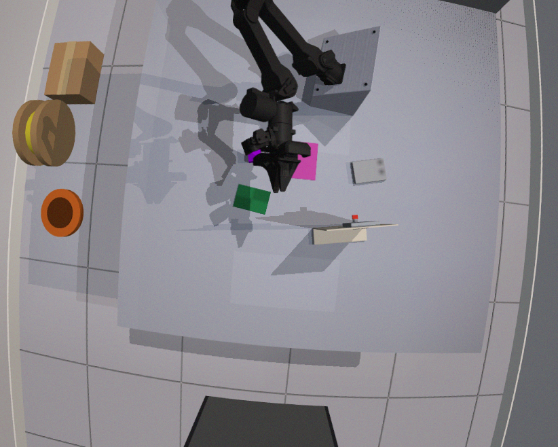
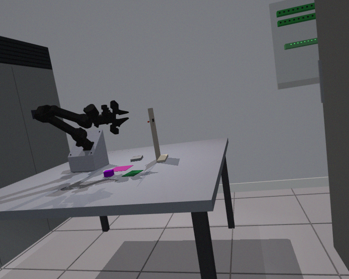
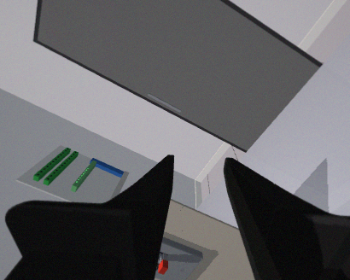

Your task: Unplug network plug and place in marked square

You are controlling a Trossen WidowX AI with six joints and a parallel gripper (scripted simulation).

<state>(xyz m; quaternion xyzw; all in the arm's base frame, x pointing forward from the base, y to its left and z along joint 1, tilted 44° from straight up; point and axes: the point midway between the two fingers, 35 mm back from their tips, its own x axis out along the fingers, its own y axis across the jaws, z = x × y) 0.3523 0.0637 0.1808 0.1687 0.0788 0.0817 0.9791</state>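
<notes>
My gripper tip is 200 mm to the right of the network plug, 60 mm above it and 20 mm short of it. Also, from my gripper tip: upright panel: 210 mm to the left, 160 mm below, 40 mm ahead; magenta square: 310 mm below, 140 mm behind, 30 mm to the left; green patch: 310 mm below, 80 mm to the right, 20 mm ahead.
</notes>
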